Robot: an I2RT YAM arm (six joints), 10 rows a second.
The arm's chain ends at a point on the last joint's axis. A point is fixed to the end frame.
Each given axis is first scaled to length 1.
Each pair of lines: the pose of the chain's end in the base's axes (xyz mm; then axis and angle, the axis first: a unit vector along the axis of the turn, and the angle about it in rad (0 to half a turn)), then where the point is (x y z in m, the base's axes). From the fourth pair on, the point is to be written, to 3 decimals.
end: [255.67 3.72 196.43 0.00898 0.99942 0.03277 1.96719]
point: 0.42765 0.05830 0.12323
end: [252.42 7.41 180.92 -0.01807 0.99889 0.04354 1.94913]
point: 0.42312 0.06923 0.11054
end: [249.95 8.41 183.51 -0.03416 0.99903 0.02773 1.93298]
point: 0.42146 0.06883 0.11390
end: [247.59 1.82 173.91 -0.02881 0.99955 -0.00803 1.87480]
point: 0.425 0.052 0.112
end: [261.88 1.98 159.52 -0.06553 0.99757 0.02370 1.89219]
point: 0.434 0.067 0.095
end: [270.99 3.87 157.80 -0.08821 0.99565 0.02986 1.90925]
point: 0.440 0.074 0.090
